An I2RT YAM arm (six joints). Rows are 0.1 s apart.
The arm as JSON. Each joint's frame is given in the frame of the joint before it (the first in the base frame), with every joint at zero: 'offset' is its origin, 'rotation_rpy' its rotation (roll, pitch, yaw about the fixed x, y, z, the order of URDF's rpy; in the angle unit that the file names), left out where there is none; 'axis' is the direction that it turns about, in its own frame. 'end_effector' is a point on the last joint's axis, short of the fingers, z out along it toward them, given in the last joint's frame.
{
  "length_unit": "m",
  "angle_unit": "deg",
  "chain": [
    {
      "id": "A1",
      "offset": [
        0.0,
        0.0,
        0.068
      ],
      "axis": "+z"
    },
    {
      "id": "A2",
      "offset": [
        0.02,
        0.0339,
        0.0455
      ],
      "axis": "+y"
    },
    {
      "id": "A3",
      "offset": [
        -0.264,
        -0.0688,
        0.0
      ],
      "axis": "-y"
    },
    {
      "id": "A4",
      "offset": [
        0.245,
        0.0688,
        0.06
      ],
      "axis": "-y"
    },
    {
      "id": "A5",
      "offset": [
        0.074,
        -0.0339,
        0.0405
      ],
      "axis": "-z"
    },
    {
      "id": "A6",
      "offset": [
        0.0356,
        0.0,
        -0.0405
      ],
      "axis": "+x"
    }
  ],
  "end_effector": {
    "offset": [
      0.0,
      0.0,
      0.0
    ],
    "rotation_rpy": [
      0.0,
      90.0,
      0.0
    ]
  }
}
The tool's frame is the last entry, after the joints.
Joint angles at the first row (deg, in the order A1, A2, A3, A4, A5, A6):
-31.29, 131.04, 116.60, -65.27, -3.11, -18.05
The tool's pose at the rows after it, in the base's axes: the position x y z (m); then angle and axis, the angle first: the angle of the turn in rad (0 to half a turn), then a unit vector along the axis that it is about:
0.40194 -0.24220 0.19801 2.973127 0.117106 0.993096 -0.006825
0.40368 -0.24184 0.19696 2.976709 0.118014 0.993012 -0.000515
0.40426 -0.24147 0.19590 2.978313 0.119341 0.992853 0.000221
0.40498 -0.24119 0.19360 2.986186 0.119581 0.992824 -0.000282
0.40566 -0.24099 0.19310 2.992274 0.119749 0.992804 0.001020
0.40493 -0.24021 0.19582 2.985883 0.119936 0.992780 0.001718
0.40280 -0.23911 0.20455 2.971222 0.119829 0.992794 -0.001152
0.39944 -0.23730 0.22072 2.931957 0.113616 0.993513 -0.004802
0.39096 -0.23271 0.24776 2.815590 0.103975 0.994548 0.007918
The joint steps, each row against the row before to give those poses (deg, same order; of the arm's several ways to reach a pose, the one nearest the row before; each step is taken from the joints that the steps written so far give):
-0.03, 1.85, 2.36, -1.69, -0.18, 0.44
0.10, 0.66, 0.91, -0.73, -0.55, 0.24
0.08, 0.15, 0.04, 0.02, -0.02, 0.22
0.09, 0.36, 0.12, -0.15, 0.25, 0.09
0.07, 0.36, 0.54, -0.55, 0.02, 0.08
0.02, -0.48, -0.25, 0.06, -0.22, 0.06
-0.03, -1.21, -0.14, -0.16, -0.04, 0.00
-0.07, -2.21, -0.25, 0.24, -0.61, -0.65
-0.38, -5.21, -3.04, 3.26, -4.26, -0.66

